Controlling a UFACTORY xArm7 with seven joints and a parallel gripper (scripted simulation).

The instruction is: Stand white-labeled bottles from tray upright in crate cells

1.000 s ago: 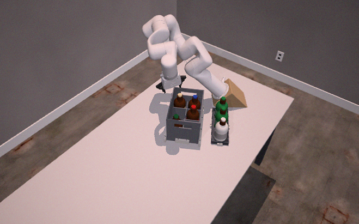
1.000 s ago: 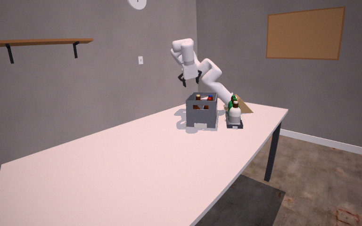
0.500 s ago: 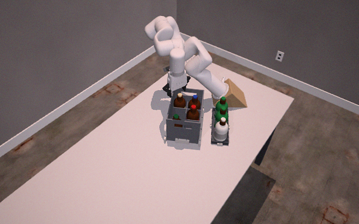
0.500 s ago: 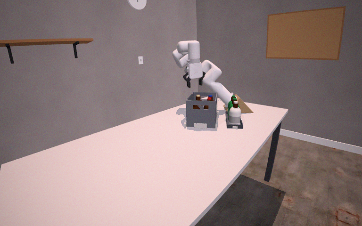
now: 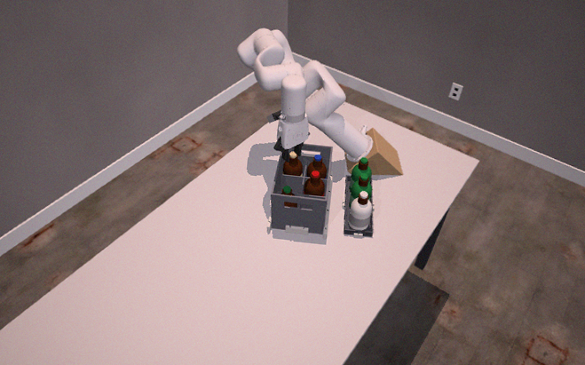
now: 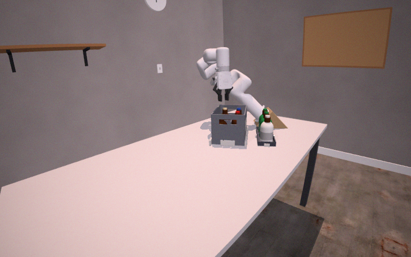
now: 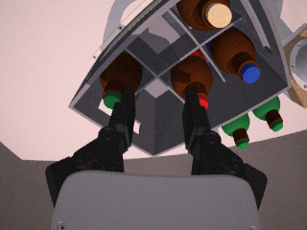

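My hand is 270 mm to the right of the white-labeled bottle, 160 mm above it and 10 mm short of it. The rest, counted from my hand: grey crate 160 mm below, 40 mm to the left, 10 mm behind; dark tray 240 mm to the left, 230 mm below, 80 mm behind.
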